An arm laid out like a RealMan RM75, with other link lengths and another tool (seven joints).
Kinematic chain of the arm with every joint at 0, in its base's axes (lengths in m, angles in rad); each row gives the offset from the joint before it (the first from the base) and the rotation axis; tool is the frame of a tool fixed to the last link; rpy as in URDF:
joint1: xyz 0 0 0.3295 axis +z
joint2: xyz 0 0 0 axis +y
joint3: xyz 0 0 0.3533 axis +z
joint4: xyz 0 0 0 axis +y
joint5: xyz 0 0 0.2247 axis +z
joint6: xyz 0 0 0 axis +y
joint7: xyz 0 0 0.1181 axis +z
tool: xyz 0.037 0.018 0.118 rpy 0 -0.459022 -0.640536
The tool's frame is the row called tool.
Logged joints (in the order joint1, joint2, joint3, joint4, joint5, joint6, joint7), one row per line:
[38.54, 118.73, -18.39, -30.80, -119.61, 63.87, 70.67]
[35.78, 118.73, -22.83, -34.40, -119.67, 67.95, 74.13]
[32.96, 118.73, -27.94, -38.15, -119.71, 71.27, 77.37]
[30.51, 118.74, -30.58, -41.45, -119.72, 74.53, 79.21]
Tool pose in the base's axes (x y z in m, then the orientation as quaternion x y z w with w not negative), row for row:
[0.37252, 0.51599, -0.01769, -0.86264, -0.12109, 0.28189, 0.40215]
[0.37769, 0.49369, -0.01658, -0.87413, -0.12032, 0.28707, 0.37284]
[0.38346, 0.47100, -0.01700, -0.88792, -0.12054, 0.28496, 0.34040]
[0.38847, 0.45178, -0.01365, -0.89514, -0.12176, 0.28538, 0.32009]
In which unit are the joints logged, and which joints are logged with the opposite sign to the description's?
The joints are logged in degrees. Opposite sign: joint6.
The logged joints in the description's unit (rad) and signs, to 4 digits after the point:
[0.6726, 2.0722, -0.3210, -0.5376, -2.0876, -1.1147, 1.2334]
[0.6245, 2.0722, -0.3985, -0.6004, -2.0886, -1.1860, 1.2938]
[0.5753, 2.0722, -0.4876, -0.6658, -2.0893, -1.2439, 1.3504]
[0.5325, 2.0724, -0.5337, -0.7234, -2.0895, -1.3008, 1.3825]

